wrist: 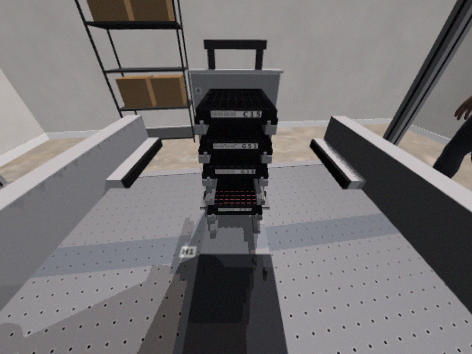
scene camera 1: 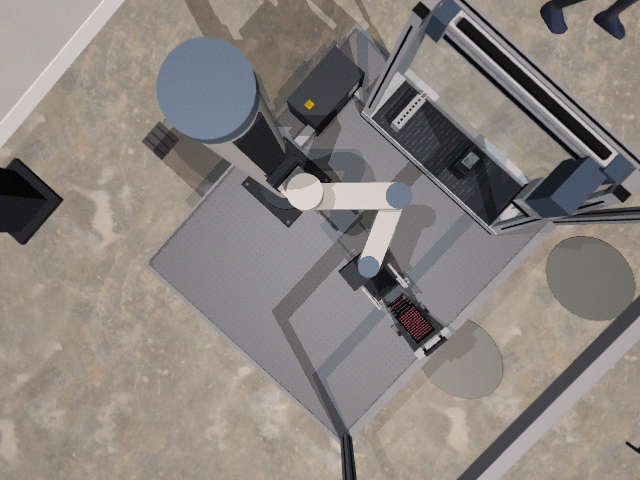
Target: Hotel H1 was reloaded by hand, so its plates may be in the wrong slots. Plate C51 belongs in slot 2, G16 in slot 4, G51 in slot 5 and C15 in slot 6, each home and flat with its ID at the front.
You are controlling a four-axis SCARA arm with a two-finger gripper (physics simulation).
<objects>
my gripper: wrist; scene camera 1
same spot on my gripper: [wrist: 421,202] = [scene camera 1: 369,294]
</objects>
